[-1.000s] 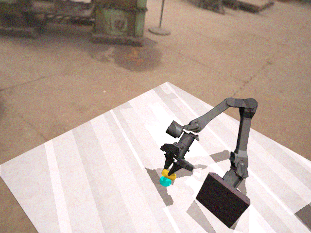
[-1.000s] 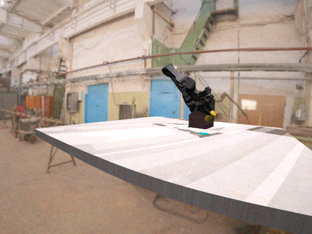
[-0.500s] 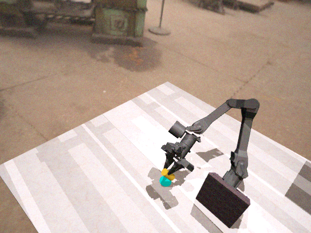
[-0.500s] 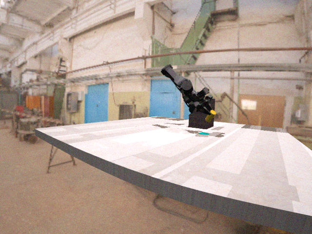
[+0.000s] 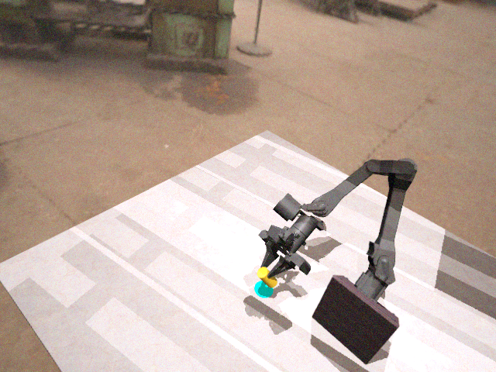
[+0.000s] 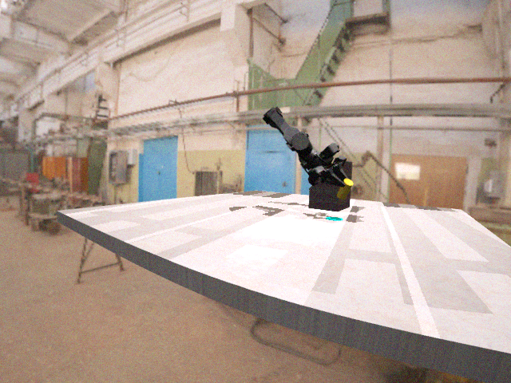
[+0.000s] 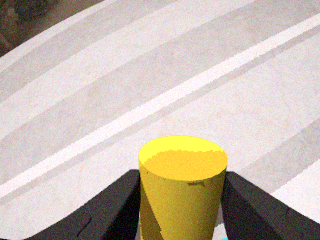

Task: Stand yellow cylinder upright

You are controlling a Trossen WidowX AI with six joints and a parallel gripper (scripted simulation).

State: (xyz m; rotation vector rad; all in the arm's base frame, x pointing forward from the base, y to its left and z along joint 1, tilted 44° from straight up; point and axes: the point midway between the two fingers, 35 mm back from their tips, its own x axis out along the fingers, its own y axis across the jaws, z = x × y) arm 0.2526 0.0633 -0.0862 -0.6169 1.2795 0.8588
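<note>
Right now the cyan circle is 12 cm below my gripper tip and 4 cm to the right of it. Also, from my gripper tip: yellow cylinder (2 cm below, 1 cm to the right, 1 cm behind).
</note>
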